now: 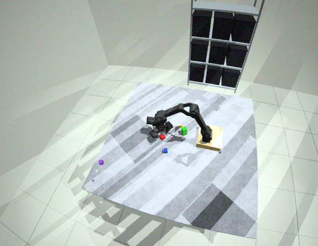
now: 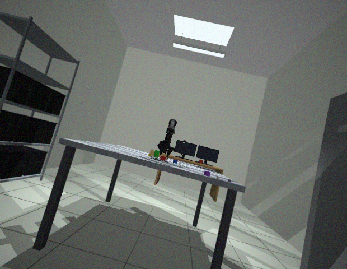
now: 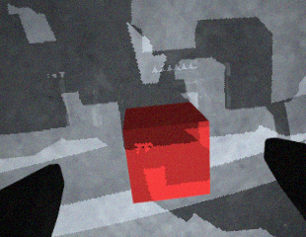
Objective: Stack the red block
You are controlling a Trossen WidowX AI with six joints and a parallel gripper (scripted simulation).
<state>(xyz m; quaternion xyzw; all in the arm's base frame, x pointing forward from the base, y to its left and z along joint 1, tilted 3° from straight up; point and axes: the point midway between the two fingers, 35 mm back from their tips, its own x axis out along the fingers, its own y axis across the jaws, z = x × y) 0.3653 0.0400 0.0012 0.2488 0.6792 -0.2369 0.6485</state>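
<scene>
My gripper tip is now 20 mm above the red block. Also, from my gripper tip: yellow block: 150 mm to the right, 130 mm behind, 30 mm below; purple block: 410 mm ahead, 360 mm to the left, 20 mm below; blue block: 120 mm to the left, 60 mm behind, 20 mm below.
</scene>
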